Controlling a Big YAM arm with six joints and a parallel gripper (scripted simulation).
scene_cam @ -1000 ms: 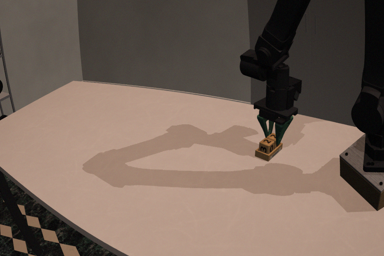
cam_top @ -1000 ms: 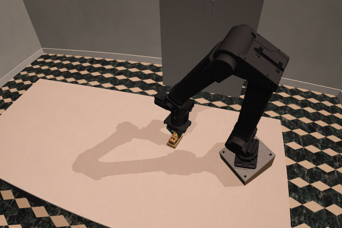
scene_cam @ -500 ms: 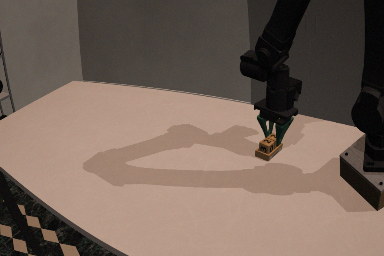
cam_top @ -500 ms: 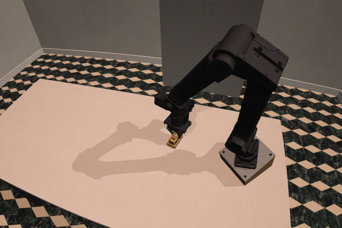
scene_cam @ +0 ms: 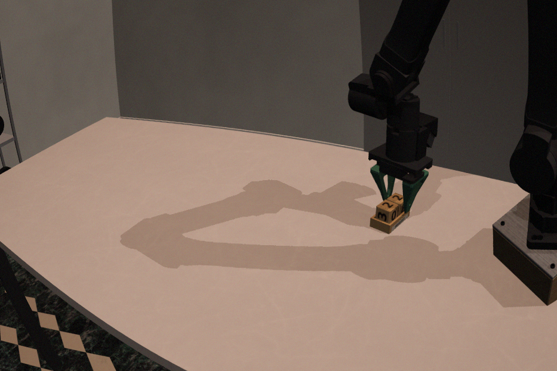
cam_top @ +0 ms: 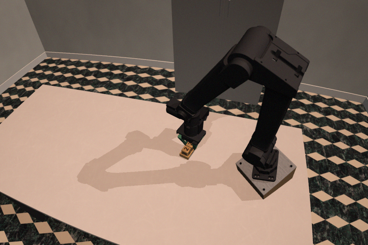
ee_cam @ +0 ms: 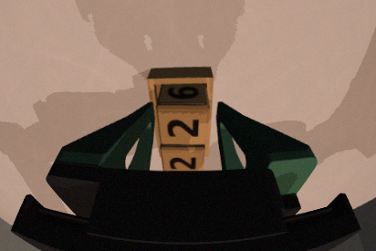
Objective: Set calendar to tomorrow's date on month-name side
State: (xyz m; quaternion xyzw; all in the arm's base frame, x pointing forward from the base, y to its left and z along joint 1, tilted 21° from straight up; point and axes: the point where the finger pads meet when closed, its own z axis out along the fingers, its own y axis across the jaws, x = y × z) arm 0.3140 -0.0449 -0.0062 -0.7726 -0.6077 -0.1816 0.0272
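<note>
Now: the tray 1 cm to the left of my hand and 2 cm below it.
</note>
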